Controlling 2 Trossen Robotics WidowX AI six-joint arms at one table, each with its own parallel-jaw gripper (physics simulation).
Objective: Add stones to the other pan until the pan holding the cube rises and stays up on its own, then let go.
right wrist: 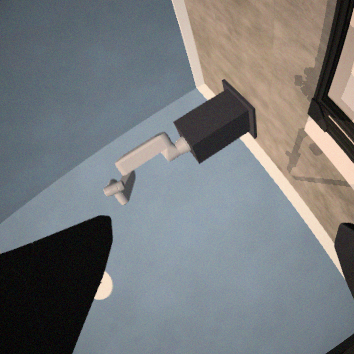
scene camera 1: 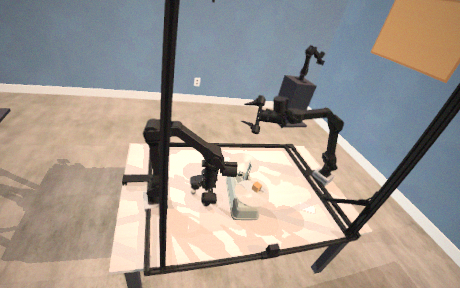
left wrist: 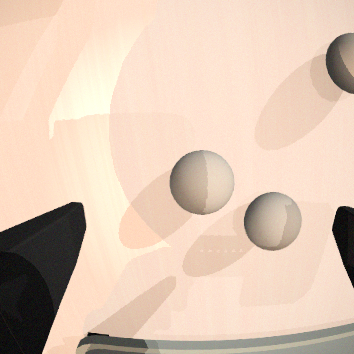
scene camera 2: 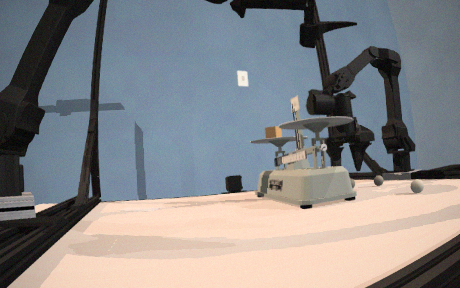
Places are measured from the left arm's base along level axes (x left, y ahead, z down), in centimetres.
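Pixels of known places: left gripper, between the fingertips: (left wrist: 215, 218) (scene camera 2: 348, 171); right gripper, between the fingertips: (right wrist: 230, 233) (scene camera 1: 242, 112); left arm's base, origin of its link: (scene camera 1: 155, 198) (scene camera 2: 402, 171); right arm's base, origin of its link: (scene camera 1: 324, 173) (scene camera 2: 0, 195).
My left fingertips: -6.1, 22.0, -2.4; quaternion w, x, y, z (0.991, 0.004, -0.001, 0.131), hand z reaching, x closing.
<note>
Ahead of a thing's pixels: the offset from my left fingertips to its middle, as dx, dy, dz. "spot": to the spot under its first point.
The pale green balance scale {+0.4, +19.2, -7.1} (scene camera 1: 245, 212) (scene camera 2: 312, 185) (left wrist: 215, 346) stands mid-table. The orange cube {-7.4, +19.7, -11.3} (scene camera 1: 257, 186) (scene camera 2: 273, 132) sits on its farther pan {spot: -10.4, +21.8, -9.7} (scene camera 2: 260, 141) in scene camera 2. The nearer pan {+9.6, +21.5, -11.0} (scene camera 2: 316, 121) appears higher there, with no stones visible on it. My left gripper (scene camera 1: 202, 191) (scene camera 2: 346, 162) (left wrist: 215, 218) is open, low beside the scale, pointing down. In the left wrist view, two round grey stones, one {-0.3, -0.1, +3.2} (left wrist: 202, 182) and another {+2.5, +2.7, +3.2} (left wrist: 273, 221), lie on the table in the span between its fingers. A third stone {spot: +6.4, -4.0, +2.4} (left wrist: 341, 63) lies farther off. My right gripper (scene camera 1: 245, 113) (right wrist: 230, 233) is open, raised high beyond the table.
A black frame (scene camera 1: 215, 265) (scene camera 2: 95, 165) borders the table, with uprights at its sides. Stones also show on the table in scene camera 2, one (scene camera 2: 379, 180) and another {+23.9, +7.3, +3.2} (scene camera 2: 417, 186), right of the scale. A small arm on a dark pedestal (scene camera 1: 295, 95) (right wrist: 215, 125) stands beyond the table.
</note>
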